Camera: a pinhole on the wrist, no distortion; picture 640 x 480 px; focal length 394.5 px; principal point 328.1 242.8 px. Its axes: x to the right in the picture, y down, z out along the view. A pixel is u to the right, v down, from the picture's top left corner.
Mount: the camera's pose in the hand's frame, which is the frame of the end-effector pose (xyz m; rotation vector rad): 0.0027 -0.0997 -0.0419 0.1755 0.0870 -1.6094
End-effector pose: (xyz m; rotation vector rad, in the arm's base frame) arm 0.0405 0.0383 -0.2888 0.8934 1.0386 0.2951
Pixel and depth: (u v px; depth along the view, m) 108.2 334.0 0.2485
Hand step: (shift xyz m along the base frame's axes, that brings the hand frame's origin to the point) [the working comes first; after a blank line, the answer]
In the camera's frame: -0.1385 0.0574 0.2485

0.2171 -0.0880 0.0106
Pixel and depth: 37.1 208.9 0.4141
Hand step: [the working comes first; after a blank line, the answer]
In the camera's frame: -0.3055 -0.0356 0.4141

0.3512 -0.1499 0.2159
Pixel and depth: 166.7 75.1 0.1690
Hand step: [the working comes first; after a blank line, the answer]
In the camera's frame: -0.0691 -0.0718 0.1690

0.0624 -0.1467 0.0320
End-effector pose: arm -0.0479 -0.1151 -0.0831 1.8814 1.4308 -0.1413
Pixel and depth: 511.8 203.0 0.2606
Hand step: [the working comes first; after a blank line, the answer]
In the camera's frame: 0.1213 -0.0263 0.2606

-0.1758 -0.1301 -0.2437
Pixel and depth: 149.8 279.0 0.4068
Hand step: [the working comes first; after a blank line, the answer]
In the camera's frame: -0.1839 0.0373 0.4068

0.1530 -0.2247 -0.2826
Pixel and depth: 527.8 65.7 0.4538
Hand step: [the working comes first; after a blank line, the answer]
In the camera's frame: 0.2297 -0.2037 0.4538

-0.3036 -0.3696 -0.3264
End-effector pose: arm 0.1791 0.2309 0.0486 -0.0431 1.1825 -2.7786
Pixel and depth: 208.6 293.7 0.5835
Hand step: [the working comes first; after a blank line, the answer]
In the camera's frame: -0.1768 0.0753 0.5835

-0.0104 -0.3944 0.4097
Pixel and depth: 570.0 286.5 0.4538
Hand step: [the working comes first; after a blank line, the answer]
In the camera's frame: 0.2783 0.0503 0.4538

-0.0339 0.0491 0.5747
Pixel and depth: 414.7 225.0 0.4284
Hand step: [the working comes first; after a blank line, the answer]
In the camera's frame: 0.0940 -0.0193 0.4284

0.0457 -0.0747 0.4414
